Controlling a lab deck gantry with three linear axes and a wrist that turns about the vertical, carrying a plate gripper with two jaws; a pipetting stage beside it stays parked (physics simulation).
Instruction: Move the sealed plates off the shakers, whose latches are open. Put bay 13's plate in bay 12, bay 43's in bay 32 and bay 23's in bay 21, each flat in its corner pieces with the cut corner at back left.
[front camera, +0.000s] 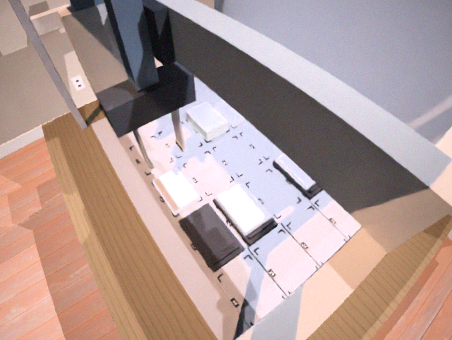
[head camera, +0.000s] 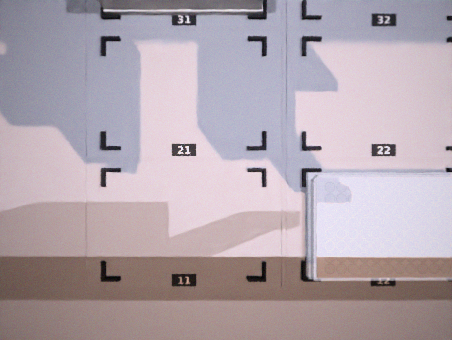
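Where they show: gripper, fingertip midpoint: (front camera: 165, 155); robot's base at its link origin: (front camera: 130, 148) (head camera: 106, 276).
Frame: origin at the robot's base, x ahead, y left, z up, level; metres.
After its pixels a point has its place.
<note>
A white sealed plate (front camera: 176, 192) {x 0.241, y 0.038, z 0.014 m} (head camera: 385, 220) {x 0.222, y 0.049, z 0.014 m} sits in bay 12 and looks flat; its left part shows in the head view, near the left corner pieces. The dark shaker (front camera: 210, 236) {x 0.402, y 0.041, z 0.023 m} in bay 13 is bare. A white plate (front camera: 243, 207) {x 0.392, y 0.149, z 0.036 m} lies on the shaker in bay 23, and another plate (front camera: 296, 171) {x 0.394, y 0.337, z 0.037 m} lies on the shaker in bay 43. Bay 21 (head camera: 170, 100) {x 0.053, y 0.145, z 0.000 m} and bay 32 hold no plate where they show. My gripper (front camera: 166, 157) {x 0.228, y 0.043, z 0.160 m} is open, jaws wide apart with nothing between them, above the left bays behind bay 12's plate; the head view does not show it.
A pale block-like labware piece (front camera: 206, 120) {x 0.081, y 0.245, z 0.042 m} (head camera: 183, 6) {x 0.065, y 0.216, z 0.011 m} stands in bay 31, next to bay 21. A tall dark wall (front camera: 300, 115) runs along the back of the deck. A wooden ledge (front camera: 115, 225) borders the front.
</note>
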